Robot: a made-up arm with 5 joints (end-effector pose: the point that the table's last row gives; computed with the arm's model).
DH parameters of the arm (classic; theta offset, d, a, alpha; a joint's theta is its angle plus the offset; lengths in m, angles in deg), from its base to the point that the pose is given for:
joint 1: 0 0.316 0 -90
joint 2: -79.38 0 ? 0
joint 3: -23.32 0 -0.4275 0
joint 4: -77.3 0 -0.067 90
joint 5: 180 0.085 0 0
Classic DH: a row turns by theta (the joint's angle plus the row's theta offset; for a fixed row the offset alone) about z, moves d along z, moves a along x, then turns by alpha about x.
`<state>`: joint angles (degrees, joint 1 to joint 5).
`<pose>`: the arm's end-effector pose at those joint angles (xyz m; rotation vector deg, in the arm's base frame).
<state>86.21 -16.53 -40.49 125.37 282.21</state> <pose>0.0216 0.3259 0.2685 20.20 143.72 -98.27</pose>
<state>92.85 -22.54 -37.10 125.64 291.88</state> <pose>-0.0157 0.3162 0.2816 23.26 138.75 -89.24</pose>
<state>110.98 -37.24 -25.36 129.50 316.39</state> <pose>-0.0981 0.2559 0.2871 27.83 123.44 -69.56</pose>
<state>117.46 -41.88 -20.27 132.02 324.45</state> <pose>-0.1174 0.2259 0.2791 28.05 116.89 -63.41</pose>
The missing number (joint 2, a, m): 0.1953
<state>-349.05 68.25 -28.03 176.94 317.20</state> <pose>-0.0078 -0.0015 0.0828 44.11 22.35 141.46</pose>
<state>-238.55 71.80 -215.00 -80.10 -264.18</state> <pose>-0.1362 0.2227 0.7479 42.95 9.77 35.45</pose>
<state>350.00 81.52 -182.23 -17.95 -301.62</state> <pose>0.6204 -0.1094 0.5781 -62.55 42.49 -116.31</pose>
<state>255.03 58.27 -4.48 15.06 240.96</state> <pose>0.0397 0.1487 -0.0290 -112.26 -13.85 -29.05</pose>
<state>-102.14 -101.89 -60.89 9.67 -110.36</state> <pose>0.0385 0.1788 0.8440 27.18 1.95 -31.89</pose>
